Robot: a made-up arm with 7 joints. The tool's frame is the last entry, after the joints.
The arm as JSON. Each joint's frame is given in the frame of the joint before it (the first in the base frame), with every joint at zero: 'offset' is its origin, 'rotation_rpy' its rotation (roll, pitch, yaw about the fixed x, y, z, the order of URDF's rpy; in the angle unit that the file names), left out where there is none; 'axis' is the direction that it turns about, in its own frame. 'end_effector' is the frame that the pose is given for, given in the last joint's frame.
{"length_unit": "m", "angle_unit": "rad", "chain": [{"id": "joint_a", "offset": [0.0, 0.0, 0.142], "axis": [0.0, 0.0, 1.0]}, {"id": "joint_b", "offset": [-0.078, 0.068, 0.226], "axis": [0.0, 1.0, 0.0]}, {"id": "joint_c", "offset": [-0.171, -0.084, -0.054], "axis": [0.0, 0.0, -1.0]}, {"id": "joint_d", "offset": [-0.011, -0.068, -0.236], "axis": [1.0, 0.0, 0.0]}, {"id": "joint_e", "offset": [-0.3, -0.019, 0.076], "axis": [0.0, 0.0, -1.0]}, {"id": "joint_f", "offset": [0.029, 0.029, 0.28], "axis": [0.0, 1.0, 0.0]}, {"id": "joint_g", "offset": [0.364, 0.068, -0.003], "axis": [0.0, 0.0, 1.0]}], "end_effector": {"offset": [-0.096, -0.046, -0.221]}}
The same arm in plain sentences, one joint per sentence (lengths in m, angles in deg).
The arm has seven revolute joints in a row. What follows holds with every joint at zero, and every direction is one of the base frame's.
Joint 1 lies 0.1420 m along +z from the base frame's origin and rotates about +z.
Joint 2 lies 0.0780 m along -x and 0.0680 m along +y and 0.2260 m along +z from joint 1 and rotates about +y.
Joint 3 lies 0.1710 m along -x and 0.0840 m along -y and 0.0540 m along -z from joint 2 and rotates about -z.
Joint 4 lies 0.0110 m along -x and 0.0680 m along -y and 0.2360 m along -z from joint 3 and rotates about +x.
Joint 5 lies 0.3000 m along -x and 0.0190 m along -y and 0.0760 m along +z from joint 4 and rotates about -z.
Joint 6 lies 0.0290 m along +x and 0.0290 m along +y and 0.2800 m along +z from joint 5 and rotates about +y.
Joint 7 lies 0.3640 m along +x and 0.0680 m along +y and 0.0030 m along -z from joint 6 and rotates about +z.
The tool frame, which is the frame that the pose is given for, lies 0.0960 m along -x and 0.0460 m along -y and 0.2210 m along -z from joint 7; its axes are parallel to the base frame's.

